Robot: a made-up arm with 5 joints.
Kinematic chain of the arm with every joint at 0, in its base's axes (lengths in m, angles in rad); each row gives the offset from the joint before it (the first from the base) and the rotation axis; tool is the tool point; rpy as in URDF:
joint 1: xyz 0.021 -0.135 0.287 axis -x
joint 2: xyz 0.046 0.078 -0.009 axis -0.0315 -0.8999 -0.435
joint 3: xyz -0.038 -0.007 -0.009 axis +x
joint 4: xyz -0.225 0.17 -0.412 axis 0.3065 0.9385 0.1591
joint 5: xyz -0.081 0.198 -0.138 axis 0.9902 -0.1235 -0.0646
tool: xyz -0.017 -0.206 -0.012 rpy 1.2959 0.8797 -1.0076
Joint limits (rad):
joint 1: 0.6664..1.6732
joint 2: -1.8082..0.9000
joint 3: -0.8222..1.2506
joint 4: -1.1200..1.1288
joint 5: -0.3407..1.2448
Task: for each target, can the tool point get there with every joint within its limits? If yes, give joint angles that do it. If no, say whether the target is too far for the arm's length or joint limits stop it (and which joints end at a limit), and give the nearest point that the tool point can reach.
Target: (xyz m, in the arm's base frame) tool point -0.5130 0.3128 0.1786
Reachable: yes | joints 1.0418 -1.0167 0.8520 0.7239 0.2800
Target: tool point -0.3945 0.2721 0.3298
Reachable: yes | joints 0.8958 -1.1790 0.7973 0.9277 -0.1988
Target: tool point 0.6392 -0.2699 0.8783
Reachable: no: joint limits stop it (at a limit: joint 1, joint 2, joint 3, joint 4, joint 5) | nearest point 0.3609 -0.5553 0.7102 | short by 0.433 m
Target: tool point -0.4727 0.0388 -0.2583
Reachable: yes | joints 0.9998 -0.0736 0.8368 0.9225 0.4724
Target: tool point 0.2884 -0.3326 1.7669
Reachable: no: too far | nearest point -0.2131 -0.2251 0.9617 | short by 0.955 m
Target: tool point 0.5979 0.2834 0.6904
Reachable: no: joint limits stop it (at a limit: joint 1, joint 2, joint 3, joint 4, joint 5) | nearest point 0.1667 0.5567 0.7207 | short by 0.511 m
